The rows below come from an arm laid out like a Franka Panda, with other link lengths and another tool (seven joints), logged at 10 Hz.
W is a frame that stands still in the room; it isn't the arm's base.
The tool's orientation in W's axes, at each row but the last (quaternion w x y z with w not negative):
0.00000, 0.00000, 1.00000, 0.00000
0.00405, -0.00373, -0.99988, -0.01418
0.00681, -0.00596, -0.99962, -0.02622
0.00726, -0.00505, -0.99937, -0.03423
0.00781, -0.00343, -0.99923, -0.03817
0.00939, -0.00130, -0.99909, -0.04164
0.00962, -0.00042, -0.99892, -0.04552
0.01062, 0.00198, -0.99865, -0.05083
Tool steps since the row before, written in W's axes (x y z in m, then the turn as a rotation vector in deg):
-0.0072, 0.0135, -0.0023, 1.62, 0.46, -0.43
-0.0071, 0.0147, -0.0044, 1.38, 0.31, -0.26
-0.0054, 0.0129, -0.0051, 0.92, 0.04, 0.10
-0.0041, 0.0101, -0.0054, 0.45, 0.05, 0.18
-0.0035, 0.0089, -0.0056, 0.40, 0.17, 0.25
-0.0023, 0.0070, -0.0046, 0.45, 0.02, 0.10
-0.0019, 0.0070, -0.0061, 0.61, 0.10, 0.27
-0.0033, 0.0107, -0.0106, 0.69, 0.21, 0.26
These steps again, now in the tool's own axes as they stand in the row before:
0.0072, 0.0135, 0.0023, -1.62, 0.46, 0.43
0.0072, 0.0145, 0.0049, -1.38, 0.31, 0.26
0.0055, 0.0125, 0.0058, -0.92, 0.06, -0.11
0.0041, 0.0097, 0.0061, -0.45, 0.07, -0.18
0.0035, 0.0084, 0.0063, -0.39, 0.19, -0.24
0.0022, 0.0066, 0.0052, -0.45, 0.03, -0.11
0.0018, 0.0064, 0.0067, -0.60, 0.13, -0.27
0.0030, 0.0096, 0.0117, -0.69, 0.23, -0.25

